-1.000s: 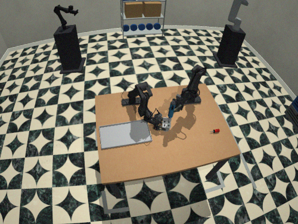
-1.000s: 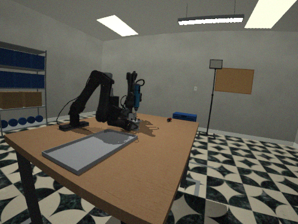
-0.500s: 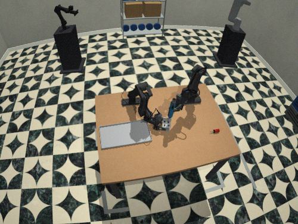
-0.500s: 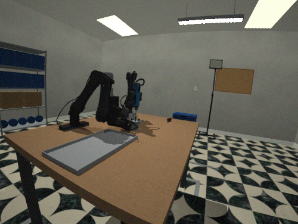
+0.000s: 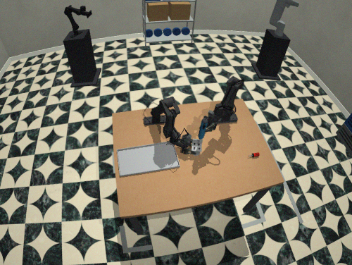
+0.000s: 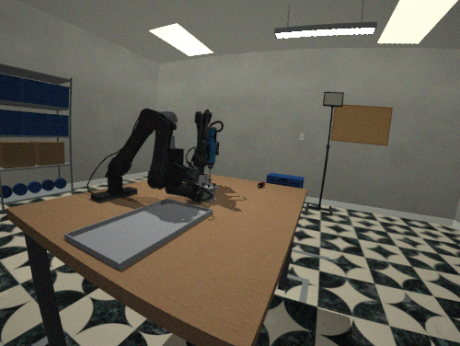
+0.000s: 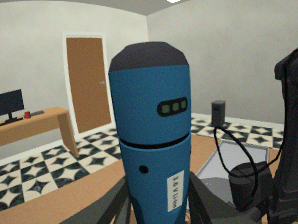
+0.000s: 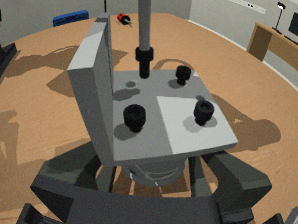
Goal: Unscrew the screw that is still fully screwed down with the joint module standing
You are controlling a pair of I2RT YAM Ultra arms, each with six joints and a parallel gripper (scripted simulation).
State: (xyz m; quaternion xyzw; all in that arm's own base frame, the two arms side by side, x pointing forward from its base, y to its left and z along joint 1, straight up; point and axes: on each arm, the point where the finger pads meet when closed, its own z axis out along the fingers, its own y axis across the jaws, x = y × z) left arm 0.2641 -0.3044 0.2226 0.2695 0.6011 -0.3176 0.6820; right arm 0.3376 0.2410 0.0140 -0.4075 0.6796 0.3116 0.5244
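The grey l-shaped bracket is 5 cm above my right hand. Also, from my right hand: red-handled screwdriver (6 cm ahead, 45 cm to the left, 1 cm below); screw (1 cm behind, 1 cm to the left, 6 cm above); grey tray (4 cm ahead, 35 cm to the right, 2 cm below).
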